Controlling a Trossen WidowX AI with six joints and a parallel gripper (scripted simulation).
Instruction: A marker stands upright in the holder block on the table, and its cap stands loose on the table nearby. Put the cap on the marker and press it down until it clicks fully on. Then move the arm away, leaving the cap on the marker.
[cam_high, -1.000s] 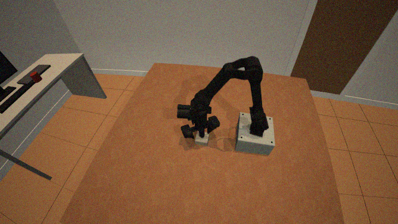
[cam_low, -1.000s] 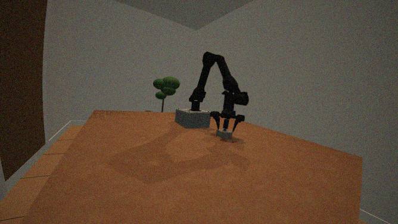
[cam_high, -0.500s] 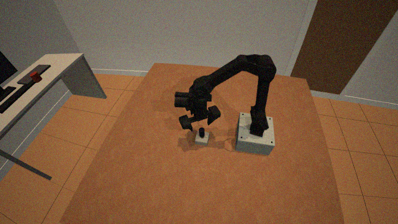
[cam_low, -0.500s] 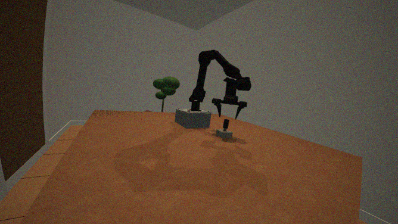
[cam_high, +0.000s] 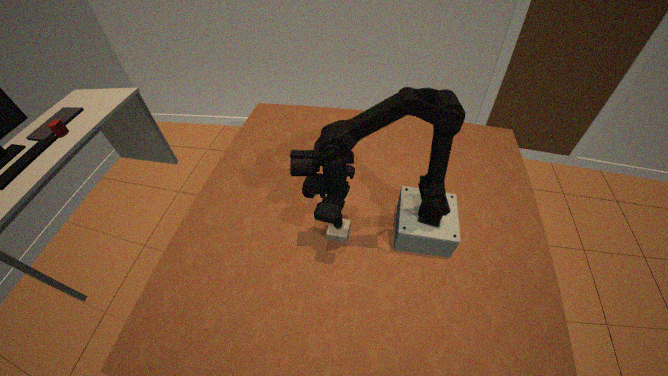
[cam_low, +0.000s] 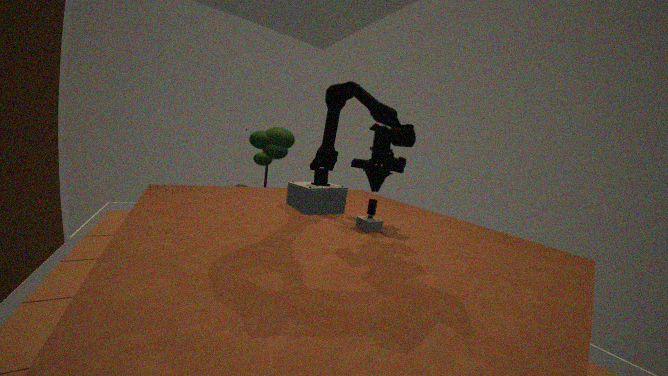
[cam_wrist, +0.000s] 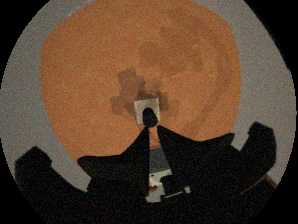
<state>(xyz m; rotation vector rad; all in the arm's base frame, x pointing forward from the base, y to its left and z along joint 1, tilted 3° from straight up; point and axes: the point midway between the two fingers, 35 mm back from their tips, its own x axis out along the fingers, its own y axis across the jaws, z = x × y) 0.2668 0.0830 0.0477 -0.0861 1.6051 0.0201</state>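
The dark cap is 5 cm below my gripper tip.
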